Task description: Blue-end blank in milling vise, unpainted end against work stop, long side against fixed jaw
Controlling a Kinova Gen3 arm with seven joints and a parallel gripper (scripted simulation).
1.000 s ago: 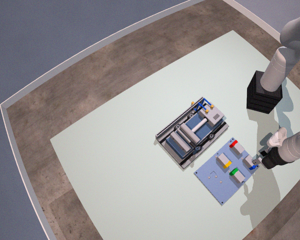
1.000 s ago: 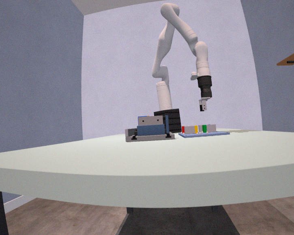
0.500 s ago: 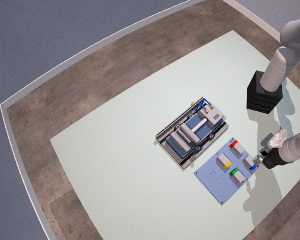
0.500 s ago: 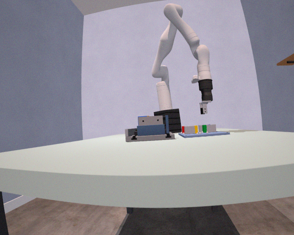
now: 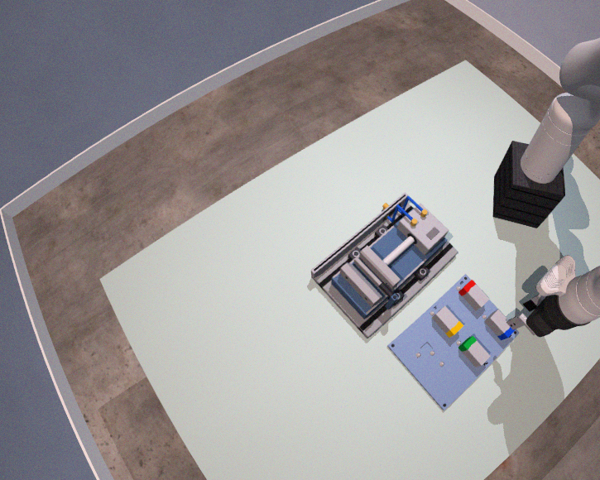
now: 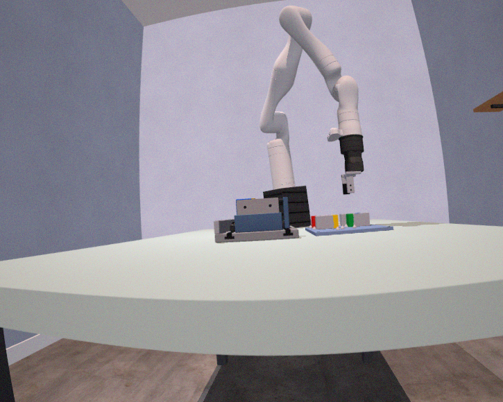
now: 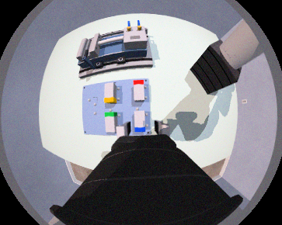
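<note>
The blank with blue end lies 1 cm ahead of my hand and 10 cm below it. From my hand the other things lie so: blue plate (9 cm ahead, 6 cm to the right, 12 cm below); green-ended blank (10 cm ahead, 2 cm to the right, 10 cm below); red-ended blank (1 cm behind, 9 cm to the right, 10 cm below).
</note>
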